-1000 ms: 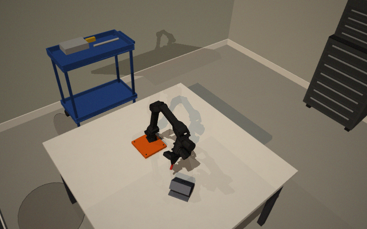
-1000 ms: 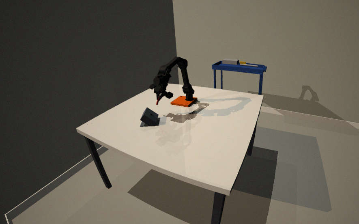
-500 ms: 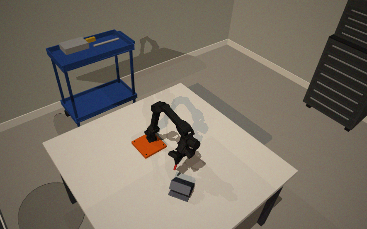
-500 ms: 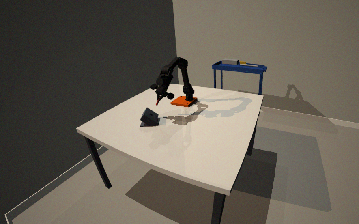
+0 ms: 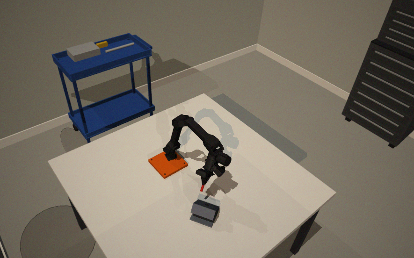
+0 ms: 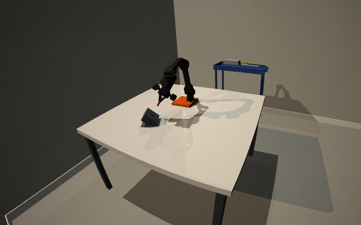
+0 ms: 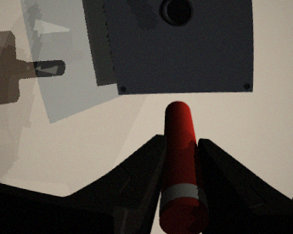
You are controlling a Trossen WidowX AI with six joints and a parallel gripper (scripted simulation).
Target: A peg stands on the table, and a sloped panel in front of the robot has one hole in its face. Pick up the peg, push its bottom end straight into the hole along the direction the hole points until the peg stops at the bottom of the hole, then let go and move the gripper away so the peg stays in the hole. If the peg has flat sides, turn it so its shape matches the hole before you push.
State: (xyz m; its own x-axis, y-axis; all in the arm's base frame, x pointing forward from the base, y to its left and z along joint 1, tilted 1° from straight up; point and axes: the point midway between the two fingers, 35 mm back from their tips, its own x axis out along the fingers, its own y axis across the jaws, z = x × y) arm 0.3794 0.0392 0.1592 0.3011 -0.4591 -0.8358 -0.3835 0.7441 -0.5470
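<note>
The dark grey sloped panel lies 11 cm below my gripper tip, 9 cm ahead of it and 3 cm to the right of it.
</note>
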